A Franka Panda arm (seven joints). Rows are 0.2 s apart.
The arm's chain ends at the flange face. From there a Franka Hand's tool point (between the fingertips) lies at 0.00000 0.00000 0.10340 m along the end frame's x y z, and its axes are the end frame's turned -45 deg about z.
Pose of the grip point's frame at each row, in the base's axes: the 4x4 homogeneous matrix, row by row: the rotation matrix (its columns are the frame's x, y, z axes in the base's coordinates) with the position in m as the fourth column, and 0 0 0 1 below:
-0.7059 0.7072 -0.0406 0.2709; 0.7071 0.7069 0.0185 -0.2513; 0.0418 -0.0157 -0.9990 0.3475; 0 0 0 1
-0.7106 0.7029 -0.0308 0.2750; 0.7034 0.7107 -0.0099 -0.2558; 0.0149 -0.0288 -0.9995 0.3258; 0 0 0 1
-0.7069 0.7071 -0.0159 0.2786; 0.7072 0.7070 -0.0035 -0.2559; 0.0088 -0.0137 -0.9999 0.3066; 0 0 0 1
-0.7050 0.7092 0.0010 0.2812; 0.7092 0.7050 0.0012 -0.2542; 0.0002 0.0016 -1.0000 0.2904; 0 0 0 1
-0.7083 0.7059 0.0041 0.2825; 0.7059 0.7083 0.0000 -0.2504; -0.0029 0.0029 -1.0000 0.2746; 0 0 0 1
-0.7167 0.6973 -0.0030 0.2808; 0.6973 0.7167 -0.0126 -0.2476; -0.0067 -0.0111 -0.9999 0.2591; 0 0 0 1
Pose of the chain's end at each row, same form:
0.0009 0.9992 -0.0406 0.2751; 0.9998 -0.0001 0.0185 -0.2532; 0.0185 -0.0407 -0.9990 0.4508; 0 0 0 1
-0.0054 0.9995 -0.0308 0.2782; 0.9999 0.0052 -0.0099 -0.2548; -0.0098 -0.0309 -0.9995 0.4291; 0 0 0 1
0.0001 0.9998 -0.0159 0.2802; 1.0000 -0.0001 -0.0035 -0.2555; -0.0035 -0.0159 -0.9999 0.4100; 0 0 0 1
0.0030 1.0000 0.0010 0.2811; 1.0000 -0.0030 0.0012 -0.2543; 0.0013 0.0010 -1.0000 0.3938; 0 0 0 1
-0.0017 1.0000 0.0041 0.2821; 1.0000 0.0017 0.0000 -0.2504; 0.0000 0.0041 -1.0000 0.3780; 0 0 0 1
-0.0137 0.9998 -0.0030 0.2811; 0.9998 0.0137 -0.0126 -0.2463; -0.0126 -0.0031 -0.9999 0.3625; 0 0 0 1

